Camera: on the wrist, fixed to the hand. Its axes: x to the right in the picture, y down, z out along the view.
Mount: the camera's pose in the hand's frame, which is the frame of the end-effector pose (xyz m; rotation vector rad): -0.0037 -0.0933 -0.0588 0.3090 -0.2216 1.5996
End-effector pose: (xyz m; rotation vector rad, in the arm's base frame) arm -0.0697 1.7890 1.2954 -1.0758 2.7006 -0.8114
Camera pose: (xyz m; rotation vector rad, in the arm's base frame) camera -0.0285 1.7608 1.3938 0.9654 2.0995 -0.5810
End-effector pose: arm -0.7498 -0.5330 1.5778 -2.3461 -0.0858 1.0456
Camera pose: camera -0.6958 -0.4833 1.6602 -1.6688 1.9358 1.7176
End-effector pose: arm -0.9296 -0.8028 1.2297 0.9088 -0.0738 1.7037
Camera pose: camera -0.8811 -0.7444 1.1496 -1.1007 0.7136 -2.4358
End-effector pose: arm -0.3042 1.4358 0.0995 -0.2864 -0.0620 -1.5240
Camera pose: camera -0.4048 1.4244 0.0556 -0.1556 -0.1847 0.1146
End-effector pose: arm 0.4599 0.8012 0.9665 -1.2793 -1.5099 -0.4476
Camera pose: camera 0.4053 0.7190 1.0158 -1.8362 -0.3053 0.9383
